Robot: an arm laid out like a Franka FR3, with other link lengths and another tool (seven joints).
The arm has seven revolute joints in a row. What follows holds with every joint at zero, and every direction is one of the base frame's.
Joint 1 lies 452.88 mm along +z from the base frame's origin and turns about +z.
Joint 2 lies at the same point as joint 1 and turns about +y.
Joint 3 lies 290.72 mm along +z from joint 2 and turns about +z.
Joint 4 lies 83.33 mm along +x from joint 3 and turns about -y.
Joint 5 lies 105.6 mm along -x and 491.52 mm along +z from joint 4 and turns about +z.
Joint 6 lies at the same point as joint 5 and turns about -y.
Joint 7 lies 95.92 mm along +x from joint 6 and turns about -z.
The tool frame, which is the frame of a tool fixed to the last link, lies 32 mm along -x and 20 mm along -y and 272.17 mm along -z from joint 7; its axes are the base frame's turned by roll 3.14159, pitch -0.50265 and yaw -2.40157 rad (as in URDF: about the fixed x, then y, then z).
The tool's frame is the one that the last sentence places.
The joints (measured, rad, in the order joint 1, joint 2, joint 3, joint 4, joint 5, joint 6, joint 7), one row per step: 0.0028, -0.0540, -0.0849, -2.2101, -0.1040, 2.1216, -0.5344; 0.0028, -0.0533, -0.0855, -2.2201, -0.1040, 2.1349, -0.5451; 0.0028, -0.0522, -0.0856, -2.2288, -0.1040, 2.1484, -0.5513; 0.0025, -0.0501, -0.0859, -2.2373, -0.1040, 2.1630, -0.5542; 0.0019, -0.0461, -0.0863, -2.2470, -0.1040, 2.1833, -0.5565; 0.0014, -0.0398, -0.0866, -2.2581, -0.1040, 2.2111, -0.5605; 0.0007, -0.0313, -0.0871, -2.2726, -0.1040, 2.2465, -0.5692; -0.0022, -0.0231, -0.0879, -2.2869, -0.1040, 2.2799, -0.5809; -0.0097, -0.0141, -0.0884, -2.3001, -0.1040, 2.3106, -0.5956; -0.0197, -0.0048, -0.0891, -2.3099, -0.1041, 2.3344, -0.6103; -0.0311, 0.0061, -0.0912, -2.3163, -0.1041, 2.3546, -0.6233; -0.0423, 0.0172, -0.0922, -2.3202, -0.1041, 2.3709, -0.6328; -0.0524, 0.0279, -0.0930, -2.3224, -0.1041, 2.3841, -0.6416
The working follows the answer.
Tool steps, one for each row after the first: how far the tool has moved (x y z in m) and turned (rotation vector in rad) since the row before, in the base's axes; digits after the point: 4 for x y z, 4 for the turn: -0.0007, -0.0002, -0.0049, 0.0009, -0.0017, 0.0112; -0.0003, 0.0002, -0.0044, 0.0006, -0.0032, 0.0072; -0.0003, -0.0001, -0.0048, 0.0005, -0.0037, 0.0035; 0.0003, -0.0002, -0.0061, 0.0004, -0.0064, 0.0030; 0.0012, -0.0001, -0.0076, 0.0004, -0.0100, 0.0054; 0.0012, -0.0002, -0.0101, 0.0005, -0.0116, 0.0103; 0.0004, -0.0018, -0.0098, 0.0005, -0.0099, 0.0106; -0.0006, -0.0044, -0.0098, 0.0003, -0.0073, 0.0091; -0.0013, -0.0062, -0.0087, -0.0001, -0.0035, 0.0059; -0.0015, -0.0080, -0.0081, -0.0002, -0.0019, 0.0010; -0.0015, -0.0072, -0.0072, -0.0003, -0.0005, -0.0015; -0.0014, -0.0065, -0.0064, -0.0003, 0.0004, -0.0011
Tool pose at each row, in the base's axes (x y z in m, rotation vector in rad; rounded; the steps above come from the unrounded poses): 0.6008, -0.1019, 0.2928, 1.5334, -2.1220, 0.4545; 0.6001, -0.1021, 0.2879, 1.5466, -2.1162, 0.4589; 0.5998, -0.1019, 0.2835, 1.5553, -2.1141, 0.4636; 0.5996, -0.1020, 0.2787, 1.5598, -2.1147, 0.4676; 0.5998, -0.1022, 0.2726, 1.5639, -2.1177, 0.4738; 0.6010, -0.1023, 0.2650, 1.5711, -2.1216, 0.4840; 0.6022, -0.1026, 0.2549, 1.5839, -2.1234, 0.4973; 0.6026, -0.1043, 0.2451, 1.5970, -2.1236, 0.5092; 0.6020, -0.1088, 0.2352, 1.6079, -2.1228, 0.5185; 0.6006, -0.1149, 0.2266, 1.6148, -2.1212, 0.5236; 0.5991, -0.1229, 0.2184, 1.6160, -2.1217, 0.5259; 0.5976, -0.1301, 0.2112, 1.6142, -2.1230, 0.5261; 0.5962, -0.1367, 0.2048, 1.6127, -2.1233, 0.5257

